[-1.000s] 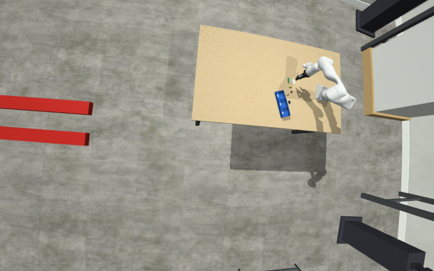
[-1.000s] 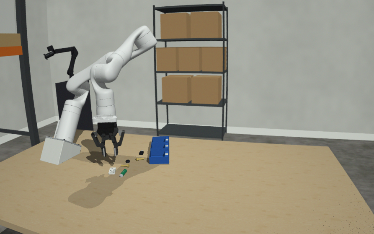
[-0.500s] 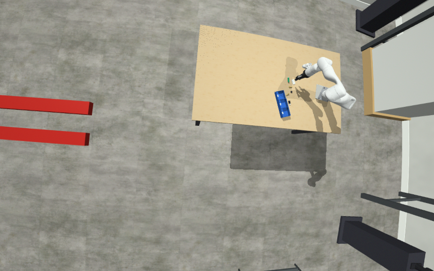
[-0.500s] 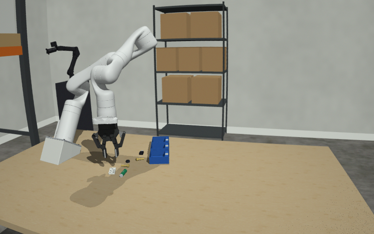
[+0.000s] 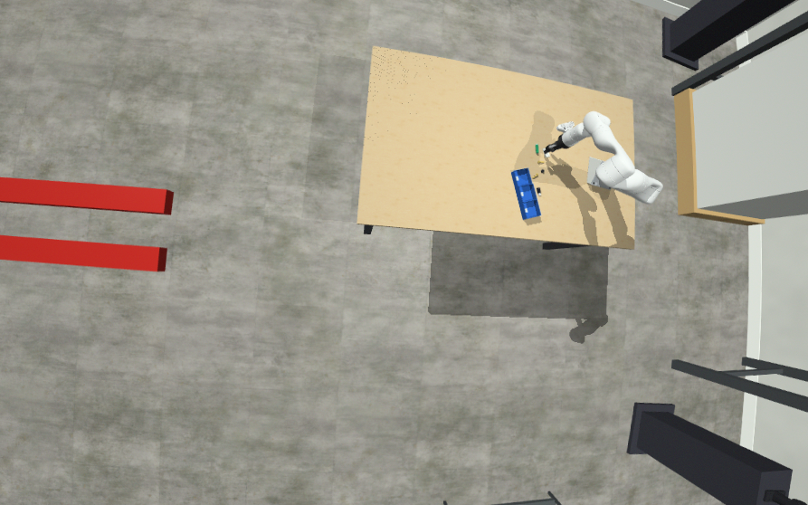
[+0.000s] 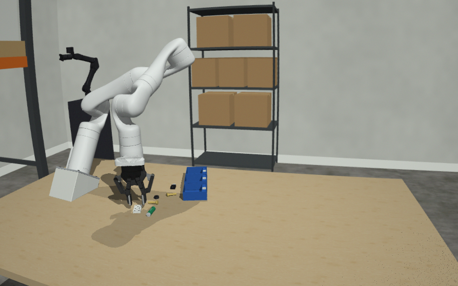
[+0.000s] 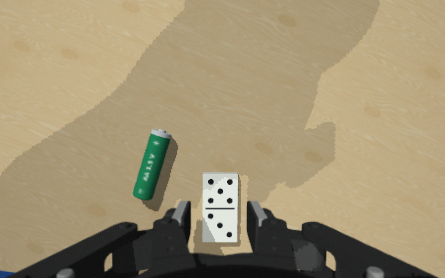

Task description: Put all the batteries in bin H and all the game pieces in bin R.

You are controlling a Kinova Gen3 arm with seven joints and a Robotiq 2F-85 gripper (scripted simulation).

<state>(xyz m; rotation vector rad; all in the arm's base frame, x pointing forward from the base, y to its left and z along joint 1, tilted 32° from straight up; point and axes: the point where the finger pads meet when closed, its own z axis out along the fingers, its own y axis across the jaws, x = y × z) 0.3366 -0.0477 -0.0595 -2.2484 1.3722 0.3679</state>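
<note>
The white domino is 30 mm below my hand. From my hand the other things lie so: green battery (60 mm ahead, 10 mm to the right, 30 mm below); black nut (10 mm ahead, 110 mm to the left, 30 mm below); black piece (20 mm ahead, 220 mm to the left, 30 mm below).
</note>
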